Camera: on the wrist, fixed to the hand. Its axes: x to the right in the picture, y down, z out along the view.
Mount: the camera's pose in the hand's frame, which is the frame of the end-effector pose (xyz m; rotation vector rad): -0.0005 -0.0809 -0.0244 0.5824 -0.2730 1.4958
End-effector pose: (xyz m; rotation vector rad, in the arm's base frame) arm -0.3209 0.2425 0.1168 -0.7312 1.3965 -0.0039
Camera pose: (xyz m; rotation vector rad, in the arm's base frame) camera -0.3094 0.1680 0.1551 0.8573 1.2838 0.7881
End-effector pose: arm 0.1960 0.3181 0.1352 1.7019 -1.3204 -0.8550
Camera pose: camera 0.2521 0.3340 0.0741 0.4767 -2.5560 0.2413
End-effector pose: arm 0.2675 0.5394 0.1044 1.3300 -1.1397 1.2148
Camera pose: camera 0.3456 0.5713 0.0998 -0.6959 1.7198 -2.0146
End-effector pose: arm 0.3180 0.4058 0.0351 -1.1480 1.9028 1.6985
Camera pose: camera 0.3849 0.3865 -0.0127 -0.8527 -2.5641 -1.1864
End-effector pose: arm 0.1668 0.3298 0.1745 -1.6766 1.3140 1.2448
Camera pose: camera 0.2512 0.3303 0.1786 0.1145 2.4797 1.4334
